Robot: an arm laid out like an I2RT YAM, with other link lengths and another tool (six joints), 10 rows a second.
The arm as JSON. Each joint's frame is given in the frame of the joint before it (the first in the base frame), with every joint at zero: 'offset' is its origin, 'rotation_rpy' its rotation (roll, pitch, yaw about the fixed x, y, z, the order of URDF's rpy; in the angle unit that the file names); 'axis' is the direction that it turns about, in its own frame. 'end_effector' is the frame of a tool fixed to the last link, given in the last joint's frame.
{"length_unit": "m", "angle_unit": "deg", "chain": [
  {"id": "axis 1", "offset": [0.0, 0.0, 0.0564], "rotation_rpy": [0.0, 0.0, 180.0], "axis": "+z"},
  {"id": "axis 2", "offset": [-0.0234, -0.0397, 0.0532], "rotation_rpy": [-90.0, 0.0, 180.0], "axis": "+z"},
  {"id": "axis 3", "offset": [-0.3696, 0.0, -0.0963], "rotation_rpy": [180.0, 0.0, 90.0], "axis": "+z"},
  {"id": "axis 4", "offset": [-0.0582, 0.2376, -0.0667], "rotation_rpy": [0.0, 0.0, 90.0], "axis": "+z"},
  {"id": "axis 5", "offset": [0.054, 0.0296, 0.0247], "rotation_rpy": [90.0, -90.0, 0.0], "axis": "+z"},
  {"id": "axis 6", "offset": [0.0, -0.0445, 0.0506], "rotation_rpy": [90.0, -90.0, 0.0], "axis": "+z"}
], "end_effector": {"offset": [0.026, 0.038, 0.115], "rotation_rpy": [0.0, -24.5, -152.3]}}
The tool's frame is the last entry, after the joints.
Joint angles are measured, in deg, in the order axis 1, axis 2, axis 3, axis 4, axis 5, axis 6. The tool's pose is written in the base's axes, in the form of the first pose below.
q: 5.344 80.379 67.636 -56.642 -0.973 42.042
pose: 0.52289, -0.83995, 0.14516, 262.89; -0.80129, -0.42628, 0.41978, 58.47; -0.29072, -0.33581, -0.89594, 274.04; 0, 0, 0, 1
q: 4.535 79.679 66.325 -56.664 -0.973 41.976
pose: 0.50919, -0.84906, 0.14078, 256.99; -0.80842, -0.41571, 0.41671, 54.23; -0.29529, -0.32599, -0.89807, 269.97; 0, 0, 0, 1
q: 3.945 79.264 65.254 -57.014 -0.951 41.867
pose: 0.49699, -0.85816, 0.12871, 251.24; -0.81344, -0.40907, 0.41349, 51.10; -0.30219, -0.31019, -0.90137, 265.64; 0, 0, 0, 1
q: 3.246 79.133 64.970 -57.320 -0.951 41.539
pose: 0.48910, -0.86330, 0.12448, 249.11; -0.81749, -0.40395, 0.41052, 47.91; -0.30412, -0.30254, -0.90331, 264.31; 0, 0, 0, 1
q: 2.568 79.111 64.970 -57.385 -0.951 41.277
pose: 0.48277, -0.86649, 0.12700, 249.17; -0.82159, -0.39792, 0.40824, 44.96; -0.30320, -0.30143, -0.90400, 264.27; 0, 0, 0, 1
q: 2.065 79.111 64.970 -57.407 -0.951 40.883
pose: 0.48086, -0.86744, 0.12776, 249.17; -0.82333, -0.39662, 0.40597, 42.79; -0.30149, -0.30040, -0.90491, 264.15; 0, 0, 0, 1
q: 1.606 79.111 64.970 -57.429 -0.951 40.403
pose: 0.48076, -0.86751, 0.12764, 249.06; -0.82416, -0.39736, 0.40356, 40.83; -0.29938, -0.29921, -0.90601, 264.01; 0, 0, 0, 1
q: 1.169 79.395 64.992 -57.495 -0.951 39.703
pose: 0.48241, -0.86753, 0.12112, 249.44; -0.82343, -0.40198, 0.40046, 38.98; -0.29873, -0.29292, -0.90827, 262.77; 0, 0, 0, 1
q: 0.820 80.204 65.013 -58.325 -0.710 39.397
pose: 0.47206, -0.87628, 0.09644, 248.70; -0.82635, -0.40172, 0.39467, 36.80; -0.30709, -0.26600, -0.91375, 258.73; 0, 0, 0, 1
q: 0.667 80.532 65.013 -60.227 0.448 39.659
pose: 0.44978, -0.89072, 0.06568, 243.15; -0.83787, -0.39534, 0.37640, 32.83; -0.30930, -0.22433, -0.92413, 255.27; 0, 0, 0, 1
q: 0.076 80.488 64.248 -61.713 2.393 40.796
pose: 0.40646, -0.91261, 0.04399, 236.11; -0.86266, -0.36746, 0.34756, 24.77; -0.30102, -0.17922, -0.93663, 249.71; 0, 0, 0, 1
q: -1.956 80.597 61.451 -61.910 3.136 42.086
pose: 0.33762, -0.94117, 0.01458, 226.09; -0.88736, -0.31307, 0.33849, 14.53; -0.31401, -0.12722, -0.94086, 235.85; 0, 0, 0, 1
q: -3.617 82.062 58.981 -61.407 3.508 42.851
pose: 0.28000, -0.95963, -0.02670, 221.24; -0.90126, -0.27235, 0.33697, 7.15; -0.33064, -0.07029, -0.94114, 219.70; 0, 0, 0, 1
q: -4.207 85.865 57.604 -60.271 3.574 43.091
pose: 0.24288, -0.96608, -0.08769, 226.02; -0.90373, -0.25820, 0.34147, 4.31; -0.35253, -0.00369, -0.93579, 200.68; 0, 0, 0, 1
